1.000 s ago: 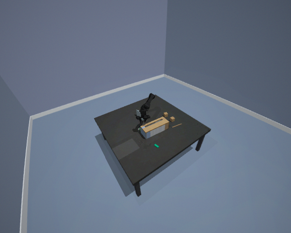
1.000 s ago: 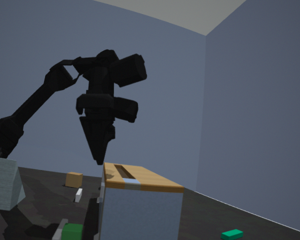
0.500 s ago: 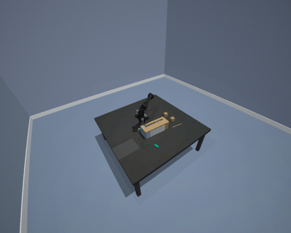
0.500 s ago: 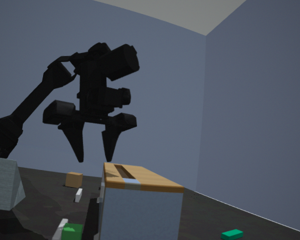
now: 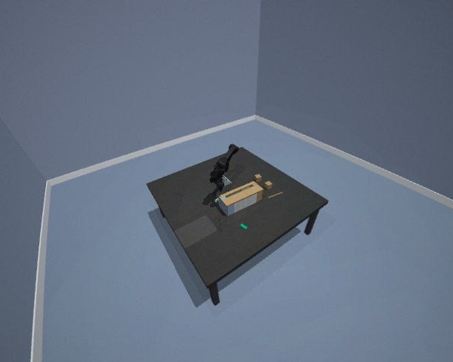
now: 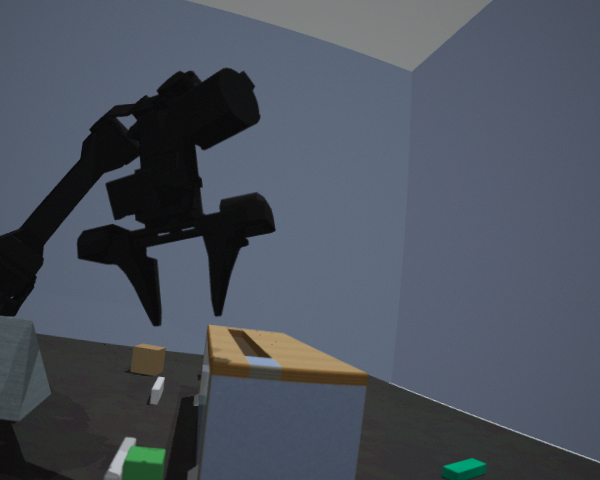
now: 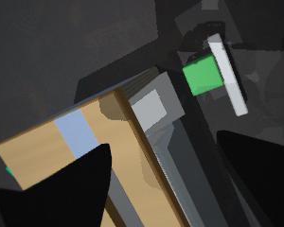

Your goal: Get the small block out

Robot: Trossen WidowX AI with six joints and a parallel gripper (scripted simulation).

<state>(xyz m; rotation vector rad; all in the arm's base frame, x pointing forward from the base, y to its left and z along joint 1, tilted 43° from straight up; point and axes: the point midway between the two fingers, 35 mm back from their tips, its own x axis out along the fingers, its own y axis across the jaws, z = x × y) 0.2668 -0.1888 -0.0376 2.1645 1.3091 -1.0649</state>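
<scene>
The green block lies 2 cm behind my gripper tip and 14 cm below it. Round my gripper tip: thin stick (23 cm ahead, 47 cm to the left, 15 cm below); box (7 cm ahead, 15 cm to the left, 9 cm below).
</scene>
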